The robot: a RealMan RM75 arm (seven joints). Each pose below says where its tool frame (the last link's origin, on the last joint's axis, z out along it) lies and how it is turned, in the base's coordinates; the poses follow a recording.
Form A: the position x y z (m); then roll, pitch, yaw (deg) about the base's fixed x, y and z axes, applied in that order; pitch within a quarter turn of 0, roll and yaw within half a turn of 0.
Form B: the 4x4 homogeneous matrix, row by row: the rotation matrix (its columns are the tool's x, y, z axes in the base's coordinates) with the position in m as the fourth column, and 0 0 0 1 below. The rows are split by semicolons. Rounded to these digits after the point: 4 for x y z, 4 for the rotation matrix.
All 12 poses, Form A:
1: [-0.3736 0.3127 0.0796 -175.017 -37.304 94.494]
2: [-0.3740 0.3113 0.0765 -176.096 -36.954 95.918]
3: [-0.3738 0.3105 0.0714 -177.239 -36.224 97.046]
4: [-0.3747 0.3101 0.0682 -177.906 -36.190 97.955]
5: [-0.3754 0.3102 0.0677 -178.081 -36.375 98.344]
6: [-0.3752 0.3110 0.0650 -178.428 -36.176 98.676]
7: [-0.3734 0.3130 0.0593 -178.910 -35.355 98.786]
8: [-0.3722 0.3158 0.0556 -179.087 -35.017 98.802]
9: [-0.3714 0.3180 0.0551 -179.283 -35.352 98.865]
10: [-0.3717 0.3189 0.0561 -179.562 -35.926 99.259]
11: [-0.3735 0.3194 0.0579 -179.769 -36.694 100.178]
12: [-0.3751 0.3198 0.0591 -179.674 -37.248 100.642]
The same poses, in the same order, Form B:
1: -0.0623 0.9890 -0.1339 -0.3736; 0.7930 0.1305 0.5951 0.3127; 0.6060 -0.0691 -0.7924 0.0796; 0 0 0 1
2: -0.0824 0.9881 -0.1296 -0.3740; 0.7949 0.1436 0.5896 0.3113; 0.6012 -0.0544 -0.7973 0.0765; 0 0 0 1
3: -0.0990 0.9878 -0.1202 -0.3738; 0.8006 0.1508 0.5799 0.3105; 0.5909 -0.0389 -0.8058 0.0714; 0 0 0 1
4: -0.1117 0.9867 -0.1179 -0.3747; 0.7993 0.1597 0.5793 0.3101; 0.5905 -0.0295 -0.8065 0.0682; 0 0 0 1
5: -0.1168 0.9860 -0.1191 -0.3754; 0.7966 0.1647 0.5816 0.3102; 0.5931 -0.0270 -0.8047 0.0677; 0 0 0 1
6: -0.1218 0.9857 -0.1161 -0.3752; 0.7980 0.1668 0.5792 0.3110; 0.5903 -0.0221 -0.8069 0.0650; 0 0 0 1
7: -0.1246 0.9864 -0.1072 -0.3734; 0.8060 0.1636 0.5688 0.3130; 0.5786 -0.0155 -0.8154 0.0593; 0 0 0 1
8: -0.1253 0.9867 -0.1035 -0.3722; 0.8093 0.1620 0.5646 0.3158; 0.5738 -0.0130 -0.8189 0.0556; 0 0 0 1
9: -0.1257 0.9869 -0.1015 -0.3714; 0.8059 0.1612 0.5697 0.3180; 0.5786 -0.0102 -0.8155 0.0551; 0 0 0 1
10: -0.1303 0.9862 -0.1019 -0.3717; 0.7992 0.1653 0.5778 0.3189; 0.5867 -0.0062 -0.8098 0.0561; 0 0 0 1
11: -0.1417 0.9838 -0.1096 -0.3735; 0.7892 0.1791 0.5874 0.3194; 0.5975 -0.0032 -0.8018 0.0579; 0 0 0 1
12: -0.1470 0.9821 -0.1174 -0.3751; 0.7823 0.1881 0.5938 0.3198; 0.6053 -0.0045 -0.7960 0.0591; 0 0 0 1
